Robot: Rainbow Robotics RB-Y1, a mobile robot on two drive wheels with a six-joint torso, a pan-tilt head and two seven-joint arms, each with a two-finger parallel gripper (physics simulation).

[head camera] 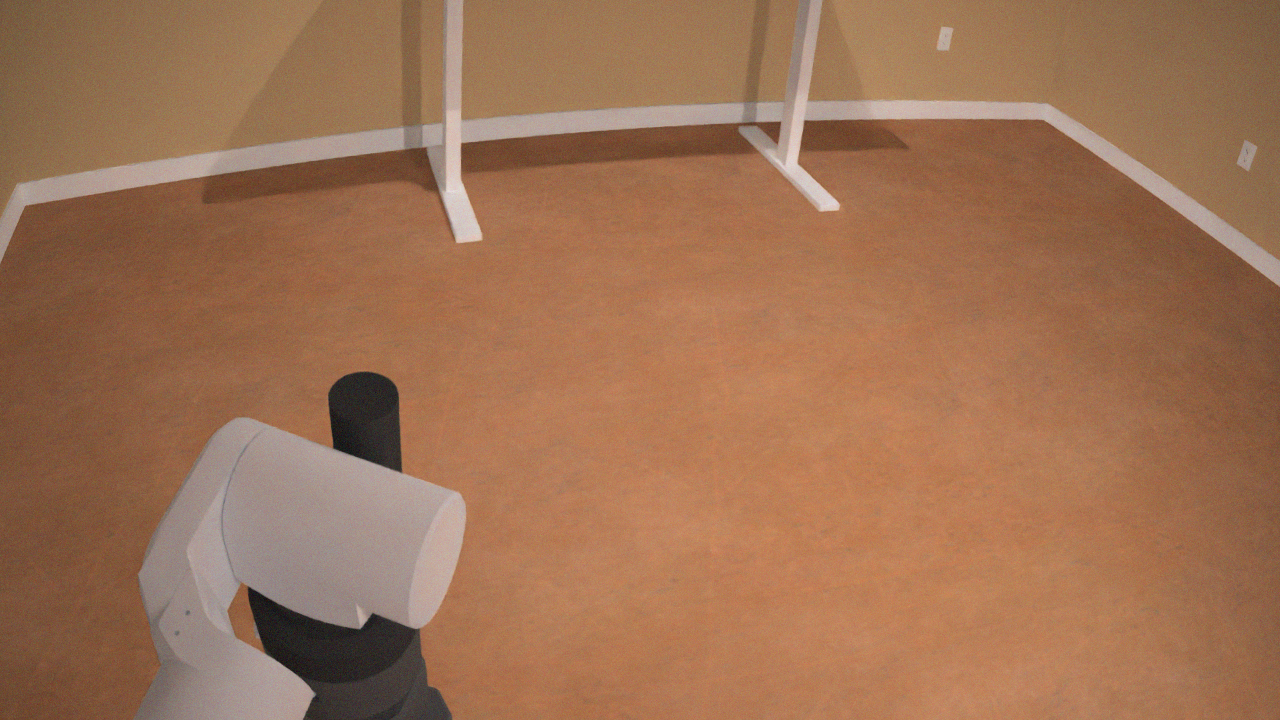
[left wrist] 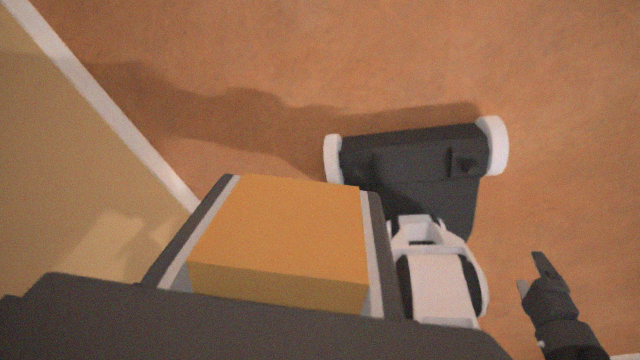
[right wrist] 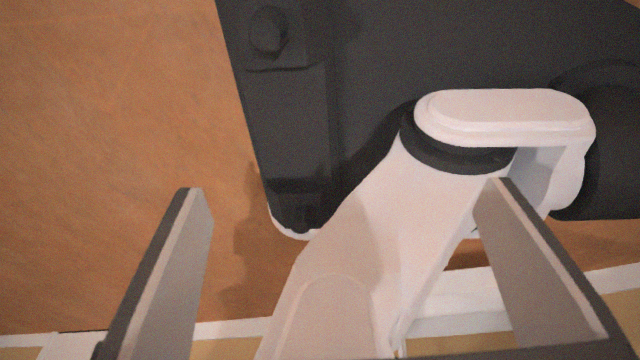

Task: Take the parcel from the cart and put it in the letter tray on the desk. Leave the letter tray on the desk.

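Seen in the pictures: left gripper, fingertip midpoint: (left wrist: 299, 198); right gripper, fingertip midpoint: (left wrist: 527, 267) (right wrist: 345, 200); robot's base, link origin: (left wrist: 404, 141).
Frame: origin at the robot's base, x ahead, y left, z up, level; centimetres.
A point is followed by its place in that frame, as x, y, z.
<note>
The parcel (left wrist: 280, 225) @[40.5, 12.2, 91.6], an orange-yellow box, is held between the fingers of my left gripper (left wrist: 299, 198) @[39.4, 12.5, 88.7], which is shut on it above the floor. In the head camera my left arm (head camera: 340, 528) @[34.4, 9.1, 116.8] is at the lower left; the fingers and parcel do not show there. My right gripper (right wrist: 345, 200) @[-9.0, -21.5, 53.3] (left wrist: 528, 267) @[-9.0, -21.5, 53.3] is open, with nothing between its fingers. Two white uprights with long feet, a left one (head camera: 452, 107) @[295.3, 37.3, 32.8] and a right one (head camera: 799, 89) @[329.3, -81.2, 33.8], look like desk legs at the back of the head camera view. The desk top, the letter tray and the cart do not show.
A tan wall (head camera: 608, 53) @[359.7, -13.6, 32.1] (left wrist: 65, 165) @[21.7, 119.2, 34.4] with a white baseboard (head camera: 608, 122) @[358.9, -15.6, 3.3] (left wrist: 100, 100) @[37.3, 122.8, 4.9] runs behind the legs and turns a corner at the right. The brown floor (head camera: 760, 402) @[192.1, -50.1, 0.0] lies between the arm and the legs. My dark wheeled base (left wrist: 415, 155) @[3.8, -1.5, 19.1] (right wrist: 285, 125) @[0.7, -1.4, 19.1] stands below the arms.
</note>
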